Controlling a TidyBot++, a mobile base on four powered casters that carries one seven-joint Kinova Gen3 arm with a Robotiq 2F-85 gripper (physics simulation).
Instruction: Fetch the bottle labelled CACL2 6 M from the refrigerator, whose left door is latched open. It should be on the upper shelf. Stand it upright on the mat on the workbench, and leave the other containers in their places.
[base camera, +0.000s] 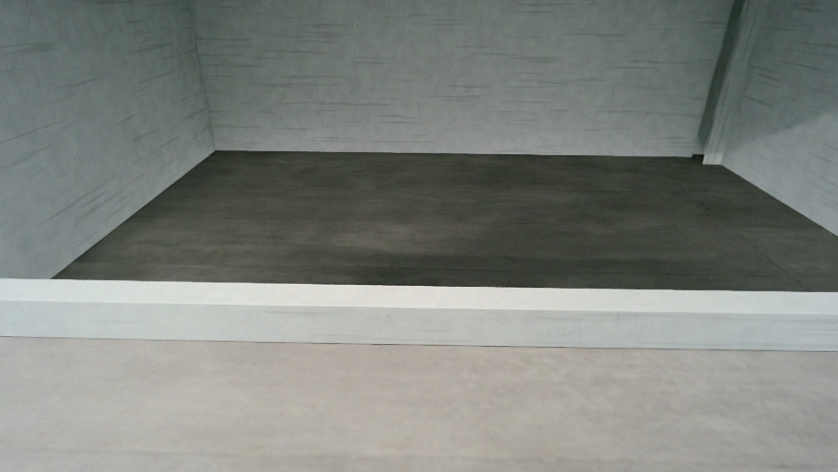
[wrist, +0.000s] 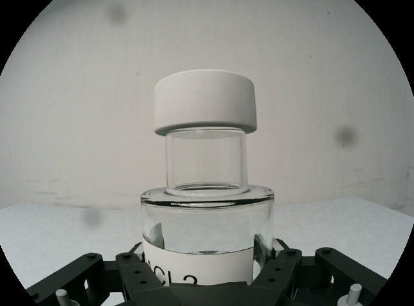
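Note:
A clear glass bottle (wrist: 206, 220) with a wide white cap stands upright in the wrist view, with clear liquid inside. Its white label (wrist: 220, 265) shows part of the text, which reads like "CL2"; the rest is cut off or hidden by the gripper. My gripper (wrist: 209, 248) is shut on this bottle, with a finger at each side of its body at label height. The bottle's base is hidden, so I cannot tell whether it touches anything below. The refrigerator, its open door and the mat cannot be made out in either view.
A pale surface (wrist: 50, 232) spreads behind the bottle up to a light wall (wrist: 80, 125). In the base camera view, a pale raised edge (base camera: 410, 296) runs across the front of a recess with a dark bottom (base camera: 410, 216) and grey side and back walls.

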